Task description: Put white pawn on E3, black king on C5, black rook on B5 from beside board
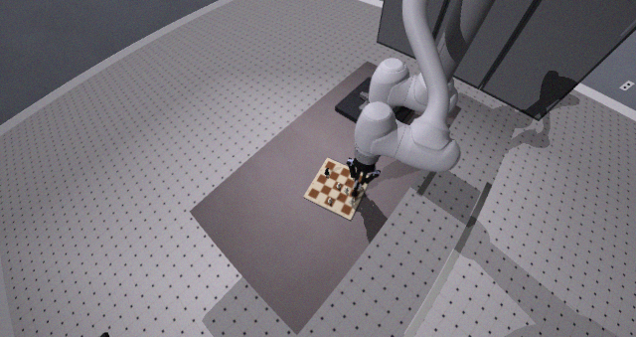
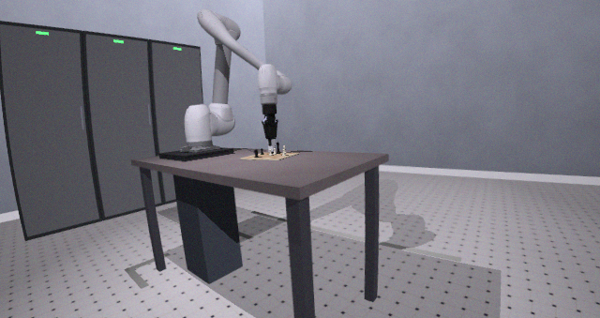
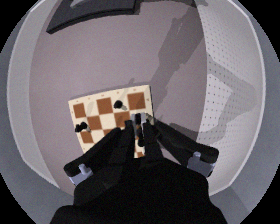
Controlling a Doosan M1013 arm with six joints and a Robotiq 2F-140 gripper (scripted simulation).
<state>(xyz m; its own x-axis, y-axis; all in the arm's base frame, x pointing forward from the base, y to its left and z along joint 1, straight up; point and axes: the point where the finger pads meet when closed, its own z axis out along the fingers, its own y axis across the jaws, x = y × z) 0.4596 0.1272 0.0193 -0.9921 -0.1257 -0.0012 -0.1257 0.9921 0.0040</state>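
The black chess piece lies 40 mm ahead of my hand and 10 mm below it. Also, from my hand: chessboard 70 mm to the right, 50 mm below, 50 mm ahead.
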